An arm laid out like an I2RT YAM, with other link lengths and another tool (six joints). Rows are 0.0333 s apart.
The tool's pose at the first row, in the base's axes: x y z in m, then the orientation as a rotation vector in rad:
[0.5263, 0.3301, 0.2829, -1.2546, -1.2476, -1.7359]
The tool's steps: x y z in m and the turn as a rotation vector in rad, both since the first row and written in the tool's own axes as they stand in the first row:
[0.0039, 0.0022, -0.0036, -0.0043, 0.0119, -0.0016]
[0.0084, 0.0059, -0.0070, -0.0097, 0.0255, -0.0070]
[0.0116, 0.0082, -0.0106, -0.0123, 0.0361, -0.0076]
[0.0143, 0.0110, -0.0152, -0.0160, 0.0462, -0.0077]
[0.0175, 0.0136, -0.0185, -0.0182, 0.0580, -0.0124]
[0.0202, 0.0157, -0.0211, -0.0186, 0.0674, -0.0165]
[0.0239, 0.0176, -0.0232, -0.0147, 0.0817, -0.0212]
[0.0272, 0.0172, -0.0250, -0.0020, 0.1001, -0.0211]
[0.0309, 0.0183, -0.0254, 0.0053, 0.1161, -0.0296]
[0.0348, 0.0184, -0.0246, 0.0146, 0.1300, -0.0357]
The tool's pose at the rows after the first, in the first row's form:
[0.5258, 0.3261, 0.2870, -1.2443, -1.2390, -1.7456]
[0.5265, 0.3217, 0.2921, -1.2313, -1.2317, -1.7596]
[0.5263, 0.3177, 0.2955, -1.2217, -1.2242, -1.7665]
[0.5264, 0.3124, 0.2986, -1.2135, -1.2158, -1.7737]
[0.5266, 0.3085, 0.3021, -1.2006, -1.2112, -1.7836]
[0.5267, 0.3055, 0.3051, -1.1895, -1.2088, -1.7905]
[0.5265, 0.3029, 0.3090, -1.1707, -1.2071, -1.7962]
[0.5245, 0.3015, 0.3118, -1.1449, -1.2054, -1.7927]
[0.5241, 0.3008, 0.3156, -1.1208, -1.2081, -1.7986]
[0.5232, 0.3016, 0.3194, -1.0988, -1.2114, -1.8003]

